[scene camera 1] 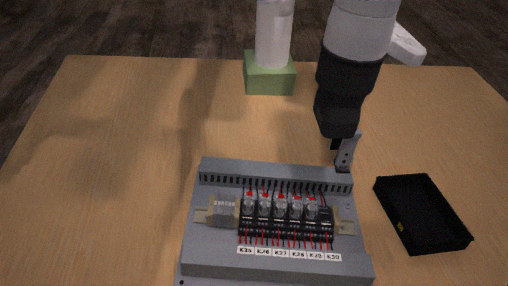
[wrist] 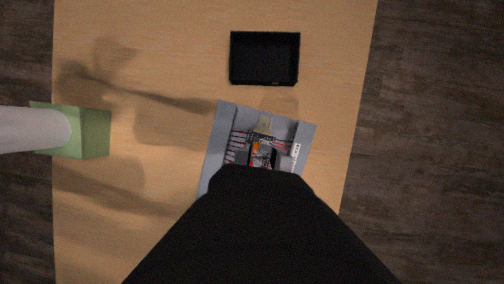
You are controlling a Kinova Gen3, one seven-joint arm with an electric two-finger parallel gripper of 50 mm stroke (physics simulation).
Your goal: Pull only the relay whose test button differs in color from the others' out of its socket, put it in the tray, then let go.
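Pixels of known places: gripper, between the fingertips: (scene camera 1: 338, 155) (wrist: 261, 153); arm's base, origin of its link: (scene camera 1: 271, 60) (wrist: 53, 128).
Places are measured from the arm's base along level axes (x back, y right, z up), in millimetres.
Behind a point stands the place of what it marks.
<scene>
A clear relay with an orange test button (wrist: 256, 147) @[x -491, y 4, z 125 mm] sits between the fingers in the wrist view; in the scene view it is mostly hidden. My gripper (scene camera 1: 342, 166) @[x -498, y 13, z 111 mm] (wrist: 261, 153) @[x -498, y 13, z 111 mm] is shut on it, above the rear right corner of the grey panel in the scene view. The K30 socket (scene camera 1: 325, 216) @[x -499, y 2, z -38 mm] stands empty at the right end of the row. Several clear relays with red buttons, among them the K25 relay (scene camera 1: 248, 205) @[x -485, y 142, z -7 mm] and the K29 relay (scene camera 1: 311, 208) @[x -506, y 37, z -2 mm], stand in their sockets. The black tray (scene camera 1: 392, 216) @[x -500, y -137, z -57 mm] (wrist: 250, 82) @[x -467, y -138, z -52 mm] lies right of the panel in the scene view.
The grey panel (scene camera 1: 215, 269) (wrist: 212, 145) carries wire ducts, red and black wires, and terminal blocks (scene camera 1: 223, 212) @[x -480, y 184, z -26 mm] left of the relays. A green block (scene camera 1: 269, 83) @[x -67, y 15, z -32 mm] (wrist: 96, 134) @[x -67, y 12, z -36 mm] with a pale column (scene camera 1: 273, 40) @[x -47, y 14, z 80 mm] (wrist: 30, 129) @[x -47, y 1, z 60 mm] stands at the back of the table.
</scene>
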